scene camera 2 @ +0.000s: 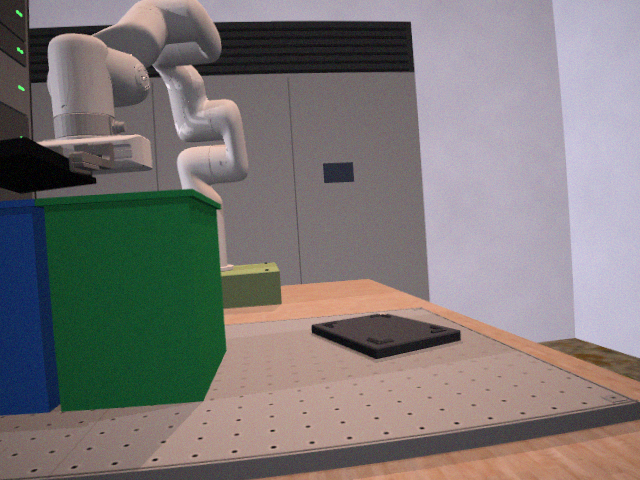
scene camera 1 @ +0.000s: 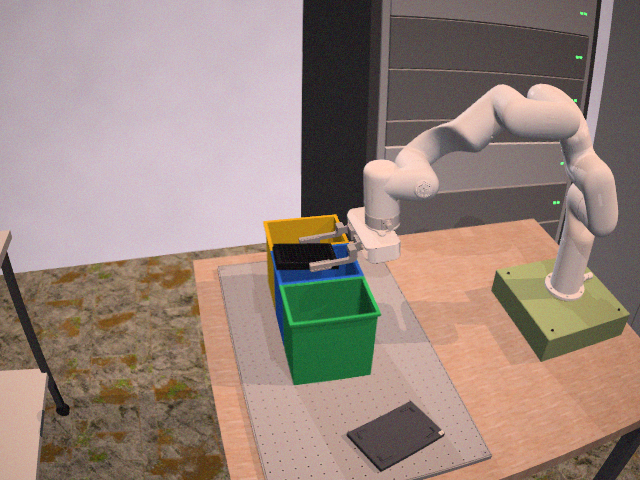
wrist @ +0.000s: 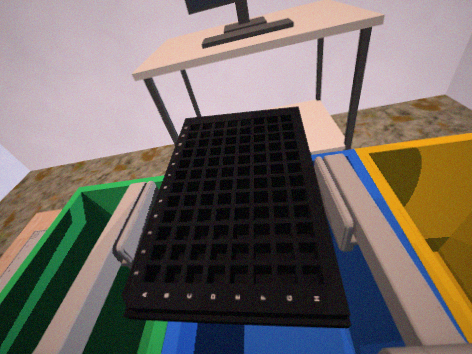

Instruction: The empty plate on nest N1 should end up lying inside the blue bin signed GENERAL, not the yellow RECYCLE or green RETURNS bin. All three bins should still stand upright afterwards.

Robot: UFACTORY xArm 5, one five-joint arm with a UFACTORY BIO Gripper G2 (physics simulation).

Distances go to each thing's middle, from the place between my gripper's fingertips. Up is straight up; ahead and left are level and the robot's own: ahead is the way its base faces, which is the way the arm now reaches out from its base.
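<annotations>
My gripper right at black plate point(scene camera 1: 296, 256). From my hand: green bin point(scene camera 2: 135, 282), 20 mm behind, 110 mm to the left, 130 mm below; yellow bin point(scene camera 1: 286, 231), 40 mm behind, 150 mm to the right, 130 mm below; blue bin point(scene camera 1: 281, 277), 30 mm behind, 20 mm to the right, 130 mm below.
</annotations>
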